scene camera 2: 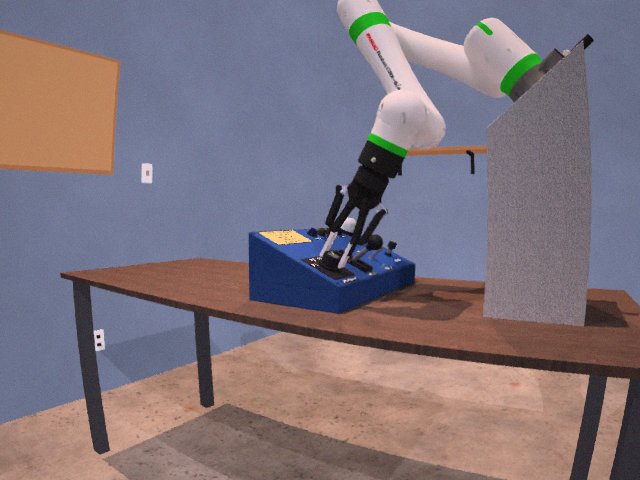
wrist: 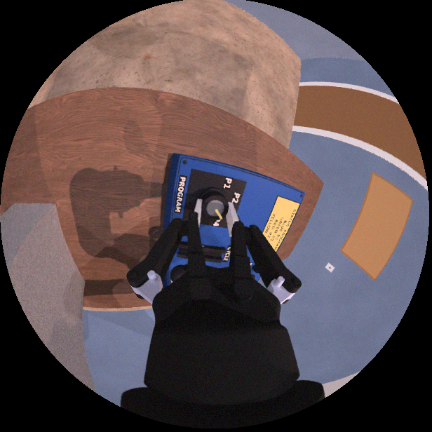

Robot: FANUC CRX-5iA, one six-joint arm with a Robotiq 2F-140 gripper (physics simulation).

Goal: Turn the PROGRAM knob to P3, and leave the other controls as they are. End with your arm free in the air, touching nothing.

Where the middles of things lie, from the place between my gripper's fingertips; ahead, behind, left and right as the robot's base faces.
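Labels:
My hand's 150 mm to the left of the blue control box point(scene camera 2: 283, 265), and it's 120 mm short of the box as well.

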